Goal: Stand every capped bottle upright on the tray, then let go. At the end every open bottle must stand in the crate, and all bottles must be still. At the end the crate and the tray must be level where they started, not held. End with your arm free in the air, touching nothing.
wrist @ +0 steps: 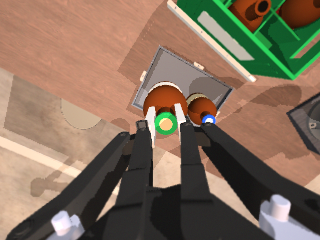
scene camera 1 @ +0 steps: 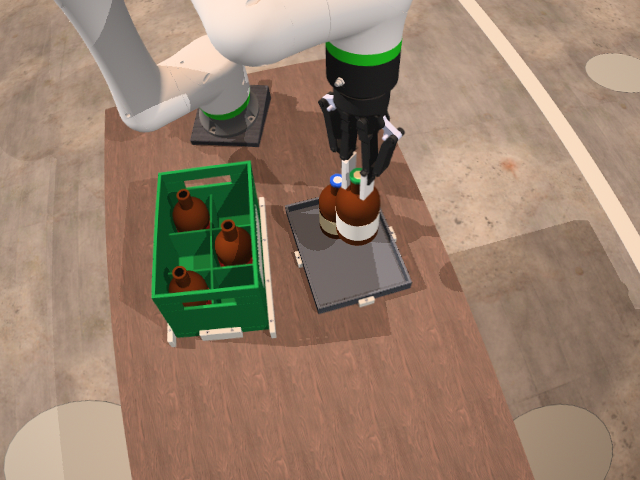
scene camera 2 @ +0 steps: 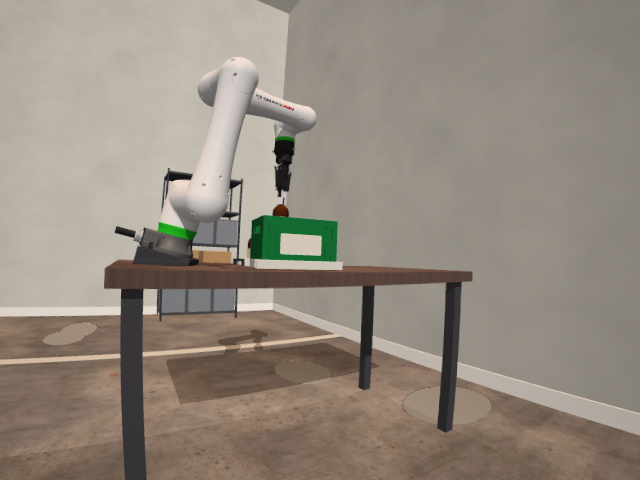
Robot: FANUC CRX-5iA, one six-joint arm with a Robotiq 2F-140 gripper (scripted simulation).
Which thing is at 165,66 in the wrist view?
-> A grey tray.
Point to a green crate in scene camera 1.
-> At 233,200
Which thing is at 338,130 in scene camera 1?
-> My gripper.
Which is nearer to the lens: the capped brown bottle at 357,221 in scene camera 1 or the grey tray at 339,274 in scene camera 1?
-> The capped brown bottle.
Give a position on a capped brown bottle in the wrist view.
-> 163,95
